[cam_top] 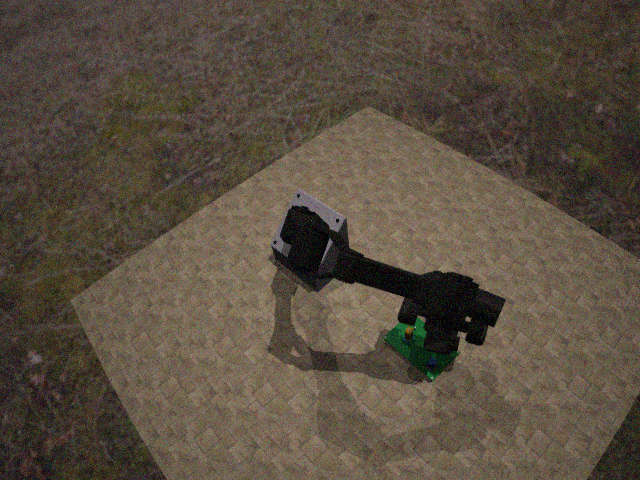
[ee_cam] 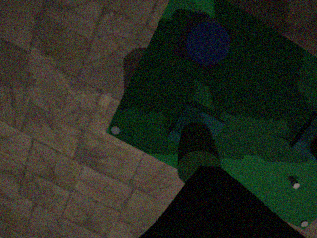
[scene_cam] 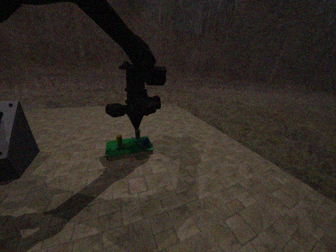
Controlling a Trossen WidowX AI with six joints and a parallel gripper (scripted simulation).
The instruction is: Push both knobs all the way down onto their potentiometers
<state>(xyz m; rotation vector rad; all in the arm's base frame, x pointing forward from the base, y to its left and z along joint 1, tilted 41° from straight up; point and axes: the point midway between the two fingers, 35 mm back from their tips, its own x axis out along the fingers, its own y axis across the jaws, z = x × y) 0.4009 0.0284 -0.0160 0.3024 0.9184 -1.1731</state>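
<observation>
The orange knob lies 60 mm behind my gripper tip, 30 mm to the right of it and 20 mm below it.
</observation>
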